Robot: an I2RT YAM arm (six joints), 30 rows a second.
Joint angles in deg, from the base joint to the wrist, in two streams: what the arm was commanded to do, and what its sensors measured. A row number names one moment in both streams.
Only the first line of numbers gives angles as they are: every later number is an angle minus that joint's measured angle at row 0.
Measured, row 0: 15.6, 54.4, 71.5, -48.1, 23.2, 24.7
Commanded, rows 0 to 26: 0.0, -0.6, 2.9, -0.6, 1.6, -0.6; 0.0, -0.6, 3.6, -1.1, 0.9, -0.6; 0.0, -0.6, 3.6, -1.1, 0.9, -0.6; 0.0, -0.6, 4.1, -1.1, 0.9, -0.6; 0.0, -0.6, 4.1, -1.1, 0.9, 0.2; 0.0, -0.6, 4.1, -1.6, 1.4, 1.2; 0.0, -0.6, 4.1, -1.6, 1.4, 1.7; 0.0, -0.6, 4.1, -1.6, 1.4, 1.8; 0.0, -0.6, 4.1, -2.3, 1.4, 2.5; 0.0, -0.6, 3.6, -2.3, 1.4, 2.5; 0.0, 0.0, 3.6, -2.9, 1.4, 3.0; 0.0, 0.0, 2.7, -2.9, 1.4, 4.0; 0.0, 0.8, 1.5, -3.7, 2.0, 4.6; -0.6, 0.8, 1.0, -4.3, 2.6, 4.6; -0.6, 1.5, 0.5, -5.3, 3.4, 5.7; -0.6, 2.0, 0.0, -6.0, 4.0, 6.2; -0.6, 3.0, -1.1, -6.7, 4.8, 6.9; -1.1, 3.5, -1.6, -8.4, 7.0, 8.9; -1.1, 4.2, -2.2, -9.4, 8.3, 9.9; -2.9, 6.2, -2.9, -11.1, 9.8, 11.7; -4.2, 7.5, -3.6, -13.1, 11.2, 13.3; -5.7, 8.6, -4.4, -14.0, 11.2, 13.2; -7.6, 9.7, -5.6, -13.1, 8.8, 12.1; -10.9, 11.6, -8.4, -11.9, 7.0, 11.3; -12.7, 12.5, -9.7, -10.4, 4.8, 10.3; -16.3, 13.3, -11.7, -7.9, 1.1, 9.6; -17.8, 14.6, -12.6, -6.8, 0.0, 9.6
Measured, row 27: -12.4, 13.2, -9.6, -8.2, 3.8, 9.5
